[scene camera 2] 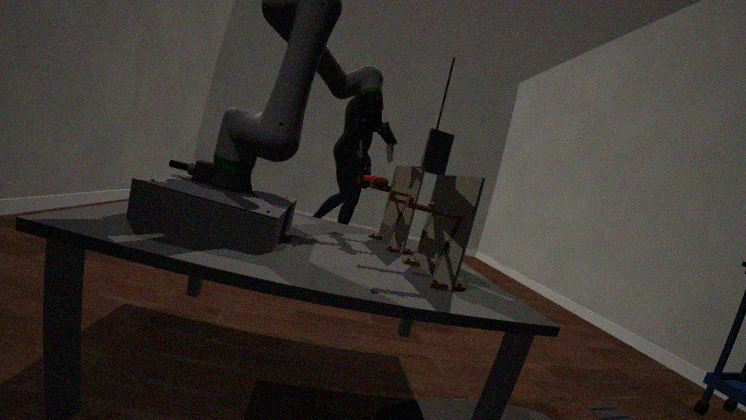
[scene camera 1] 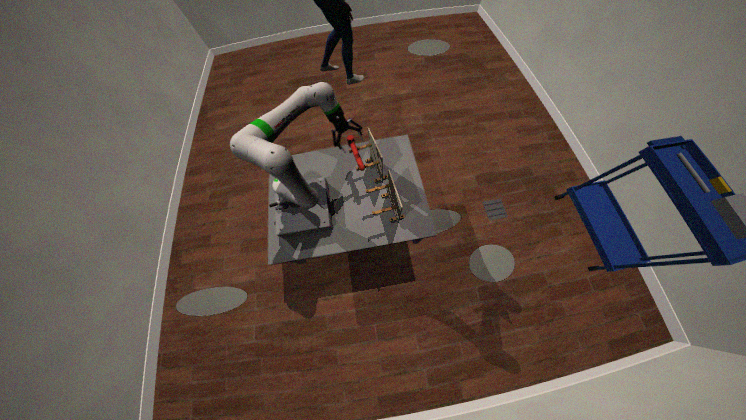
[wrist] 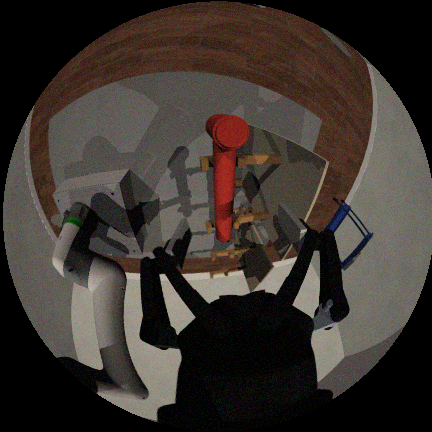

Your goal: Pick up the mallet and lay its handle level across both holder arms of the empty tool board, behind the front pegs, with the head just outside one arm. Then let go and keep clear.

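Seen in the pictures: gripper, fingertip midpoint: [scene camera 2: 375,160] [scene camera 1: 353,145] [wrist: 233,219]; arm's base at its link origin: [scene camera 2: 228,186] [wrist: 83,216].
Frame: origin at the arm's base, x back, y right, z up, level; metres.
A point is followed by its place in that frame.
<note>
The red mallet [scene camera 1: 357,156] @[x -0.496, y -0.069, z 0.151 m] [scene camera 2: 374,181] @[x -0.479, y -0.022, z 0.130 m] [wrist: 224,190] @[x -0.493, y -0.118, z 0.151 m] lies across both holder arms of the far tool board [scene camera 1: 375,151] @[x -0.622, y -0.071, z 0.143 m] [scene camera 2: 409,177] @[x -0.623, y -0.052, z 0.180 m] [wrist: 300,170] @[x -0.619, y -0.169, z 0.177 m], its head outside the outer arm. The empty tool board [scene camera 1: 395,195] @[x -0.631, y 0.280, z 0.154 m] [scene camera 2: 462,195] @[x -0.630, y 0.308, z 0.149 m] [wrist: 257,265] @[x -0.635, y 0.210, z 0.148 m] stands beside it; its two holder arms [scene camera 1: 382,211] @[x -0.529, y 0.334, z 0.105 m] [wrist: 229,254] @[x -0.537, y 0.167, z 0.103 m] carry no tool. My gripper [scene camera 1: 350,139] @[x -0.490, y -0.111, z 0.214 m] [scene camera 2: 375,152] @[x -0.490, y -0.111, z 0.214 m] [wrist: 233,219] @[x -0.490, y -0.111, z 0.214 m] is open and empty, above the mallet. In the wrist view the handle points in between the spread fingers. The empty board's front pegs are too small to make out clearly.
Both boards stand on the grey table [scene camera 1: 349,229] @[x -0.286, y 0.317, z -0.103 m] [scene camera 2: 334,260] @[x -0.338, y 0.251, z -0.103 m]. The robot's base block [scene camera 1: 305,221] @[x -0.022, y 0.191, z -0.009 m] [scene camera 2: 208,219] @[x -0.010, y 0.250, z -0.059 m] is on the same table, facing the holder arms. A person [scene camera 1: 341,41] [scene camera 2: 347,193] stands beyond the table. A blue cart [scene camera 1: 608,224] [scene camera 2: 728,383] is off to the right.
</note>
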